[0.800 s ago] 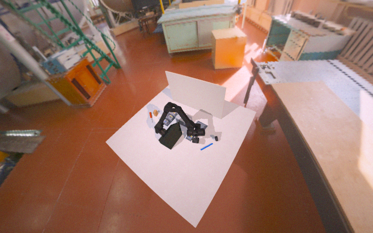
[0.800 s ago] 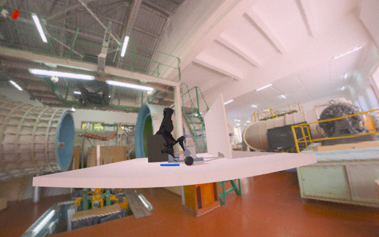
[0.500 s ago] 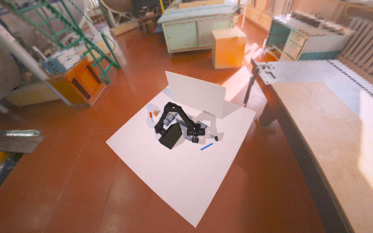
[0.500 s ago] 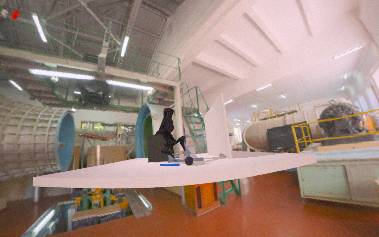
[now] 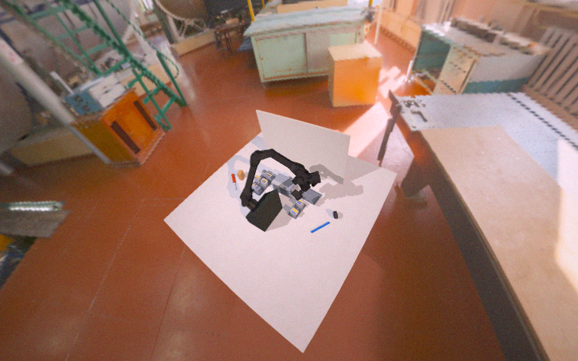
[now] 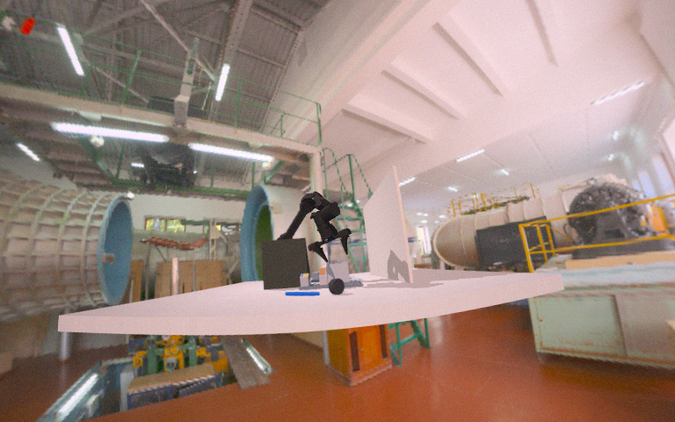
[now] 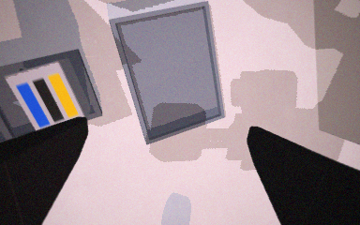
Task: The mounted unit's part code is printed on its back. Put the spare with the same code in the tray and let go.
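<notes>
My gripper tip is 7 cm past the grey spare, 7 cm above it and 2 cm to the right of it. From my gripper tip the other things lie so: black cylinder: 22 cm to the right, 9 cm below, 1 cm ahead; grey mounted unit: 20 cm to the left, 6 cm below, 3 cm behind; flat grey tray: 11 cm below, 4 cm ahead, 1 cm to the left.
</notes>
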